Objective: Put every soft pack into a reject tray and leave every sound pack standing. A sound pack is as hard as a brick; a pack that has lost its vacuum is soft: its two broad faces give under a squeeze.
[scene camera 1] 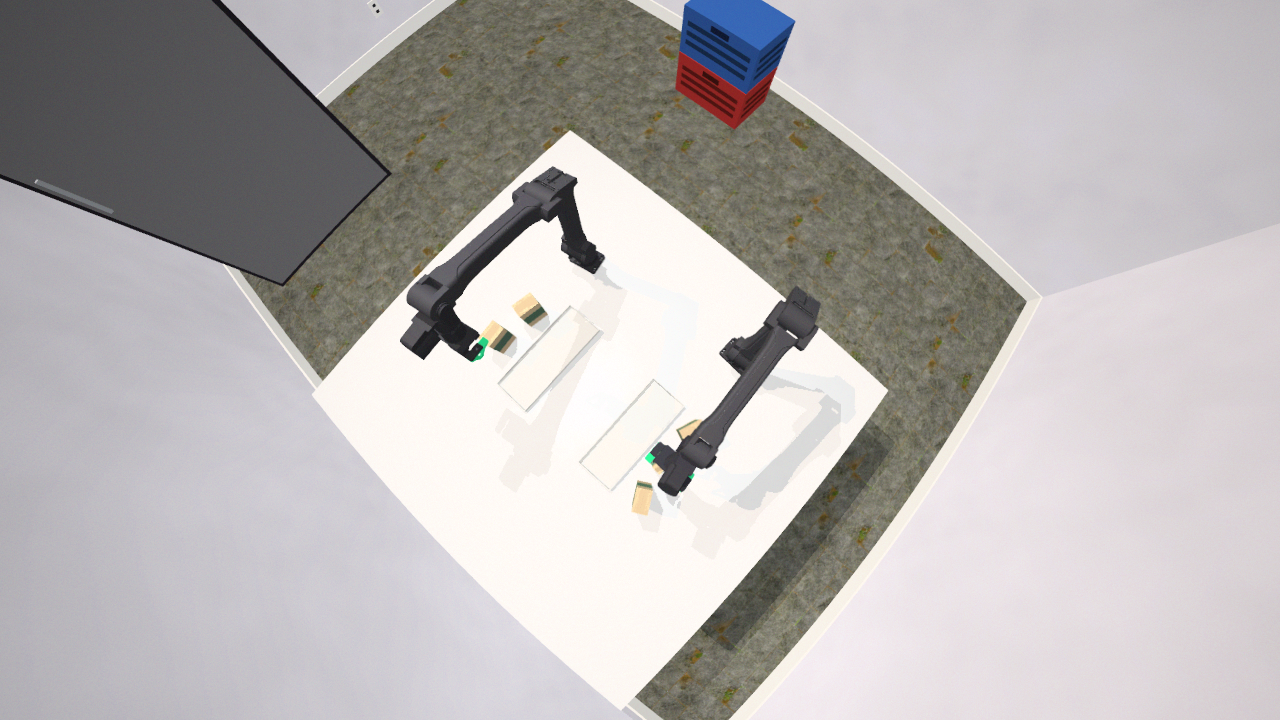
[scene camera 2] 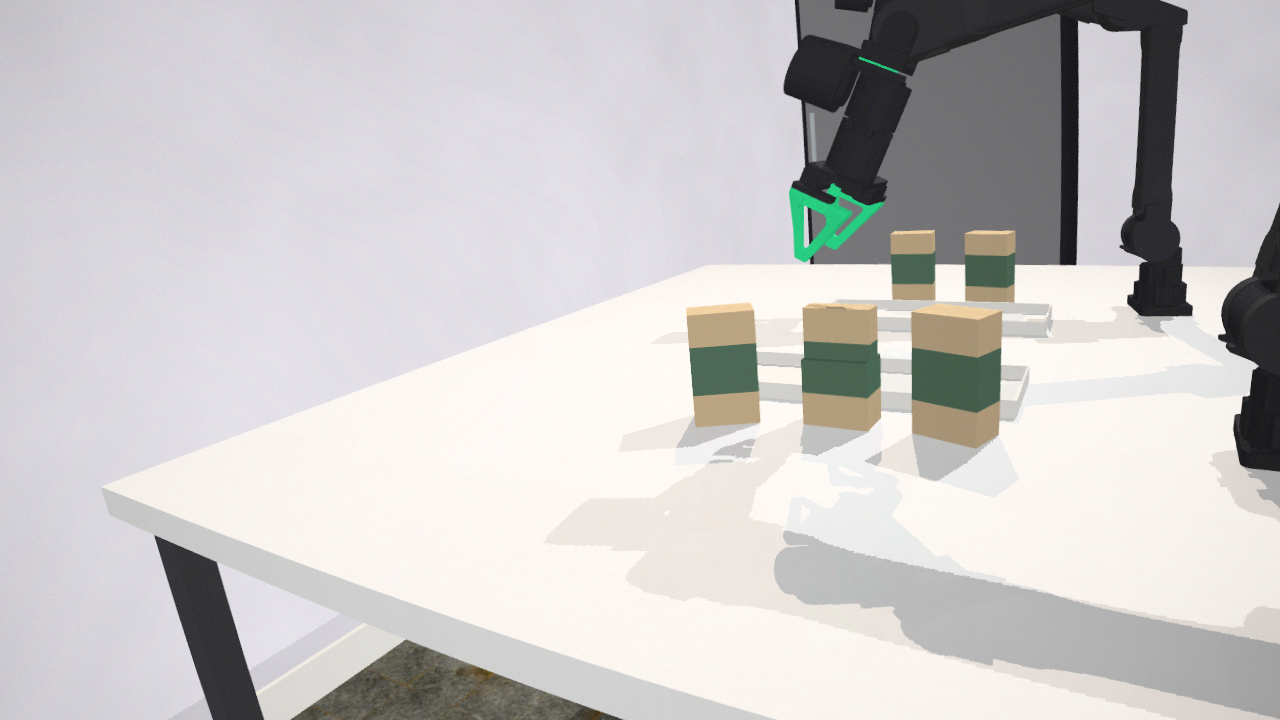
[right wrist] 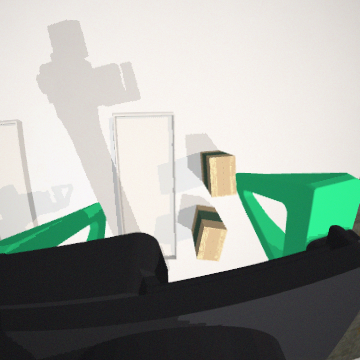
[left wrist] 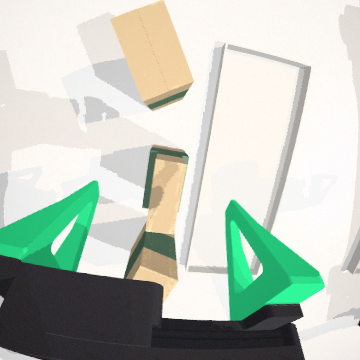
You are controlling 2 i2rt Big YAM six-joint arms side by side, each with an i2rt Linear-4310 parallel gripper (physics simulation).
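Pixels of known places: left gripper, fingertip midpoint: (scene camera 1: 661, 471) (scene camera 2: 816, 253) (left wrist: 164, 196); right gripper, fingertip midpoint: (scene camera 1: 467, 348) (right wrist: 168, 195); left arm's base, origin of the base link: (scene camera 1: 737, 356); right arm's base, origin of the base link: (scene camera 1: 587, 258) (scene camera 2: 1158, 309).
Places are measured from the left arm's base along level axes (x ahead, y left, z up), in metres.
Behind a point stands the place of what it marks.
Observation:
My left gripper (left wrist: 164, 196) {x 0.479, y 0.056, z 0.202 m} (scene camera 2: 819, 252) {x 0.479, y 0.056, z 0.202 m} is open and empty, raised above a middle pack (scene camera 2: 839, 326) {x 0.450, y 0.068, z 0.120 m} (left wrist: 166, 195) {x 0.459, y 0.051, z 0.140 m}, which stands upright with its upper part narrower than the green band below. A second pack (scene camera 1: 641, 497) {x 0.585, y 0.078, z 0.140 m} (scene camera 2: 723, 367) {x 0.581, y 0.111, z 0.074 m} (left wrist: 152, 52) {x 0.590, y 0.088, z 0.140 m} and a third (scene camera 1: 688, 429) {x 0.328, y 0.035, z 0.140 m} (scene camera 2: 954, 380) {x 0.317, y 0.083, z 0.072 m} (left wrist: 159, 245) {x 0.361, y 0.044, z 0.083 m} stand either side. My right gripper (right wrist: 168, 195) {x 0.603, y -0.553, z 0.395 m} (scene camera 1: 480, 349) {x 0.603, y -0.553, z 0.395 m} is open and empty near two upright packs, one (scene camera 1: 498, 338) {x 0.560, y -0.629, z 0.126 m} (scene camera 2: 913, 268) {x 0.560, y -0.632, z 0.072 m} (right wrist: 222, 175) {x 0.568, y -0.655, z 0.140 m}, the other (scene camera 1: 529, 310) {x 0.418, y -0.619, z 0.135 m} (scene camera 2: 989, 270) {x 0.412, y -0.618, z 0.072 m} (right wrist: 212, 241) {x 0.423, y -0.647, z 0.140 m}. The left arm hides the right gripper's fingers in scene camera 2.
An empty white tray (scene camera 1: 631, 434) {x 0.473, y -0.081, z 0.003 m} (left wrist: 255, 150) {x 0.517, y -0.094, z 0.003 m} lies beside the three packs. Another empty tray (scene camera 1: 550, 360) {x 0.493, y -0.479, z 0.003 m} (right wrist: 145, 145) {x 0.613, y -0.487, z 0.003 m} lies beside the two packs. Both are on the white table (scene camera 1: 501, 528) {x 1.046, y -0.173, z 0.000 m}. Blue and red crates (scene camera 1: 733, 44) stand on the floor beyond.

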